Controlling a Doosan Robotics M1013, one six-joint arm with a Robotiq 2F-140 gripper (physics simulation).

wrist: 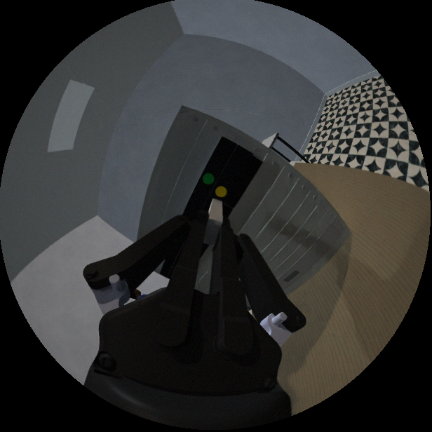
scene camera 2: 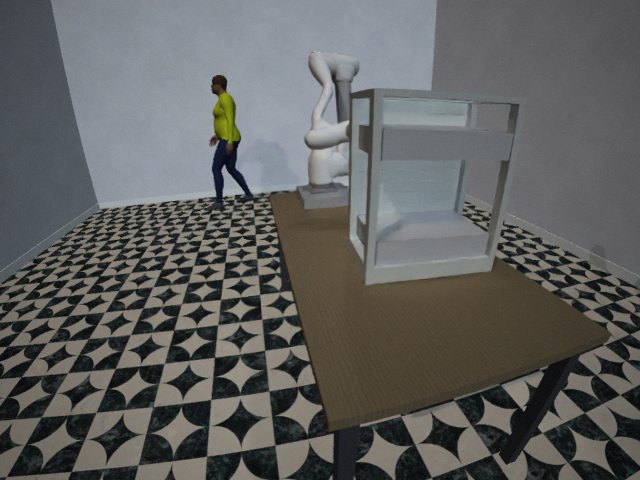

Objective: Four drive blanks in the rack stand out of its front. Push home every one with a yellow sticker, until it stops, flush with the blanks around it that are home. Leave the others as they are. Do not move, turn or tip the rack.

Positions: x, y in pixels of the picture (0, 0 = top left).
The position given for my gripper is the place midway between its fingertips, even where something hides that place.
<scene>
My gripper shows in the wrist view (214, 208); in scene camera 2 it is hidden by a pale rack.
</scene>
